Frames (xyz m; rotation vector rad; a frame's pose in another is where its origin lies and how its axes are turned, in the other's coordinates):
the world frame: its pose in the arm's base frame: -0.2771 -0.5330 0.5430 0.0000 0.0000 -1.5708
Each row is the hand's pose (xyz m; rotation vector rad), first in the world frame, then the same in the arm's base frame.
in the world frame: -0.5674 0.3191 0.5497 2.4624 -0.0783 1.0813
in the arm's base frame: 0.0420 0.0344 1.0927 1.5202 -1.6201 0.2958
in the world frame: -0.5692 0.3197 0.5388 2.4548 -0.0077 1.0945
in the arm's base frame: 0.0426 0.0362 1.0818 1.5583 -1.5681 0.3018
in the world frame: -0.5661 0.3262 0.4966 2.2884 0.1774 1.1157
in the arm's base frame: 0.0491 0.0331 1.0396 1.5802 -1.3528 0.2184
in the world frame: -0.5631 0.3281 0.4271 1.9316 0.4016 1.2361
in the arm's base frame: 0.0510 0.0301 0.9701 1.4938 -0.9795 0.1493
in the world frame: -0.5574 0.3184 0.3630 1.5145 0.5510 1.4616
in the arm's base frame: 0.0413 0.0244 0.9060 1.2997 -0.6063 0.2018
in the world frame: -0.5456 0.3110 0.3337 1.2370 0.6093 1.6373
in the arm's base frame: 0.0339 0.0126 0.8767 1.1420 -0.3882 0.2885
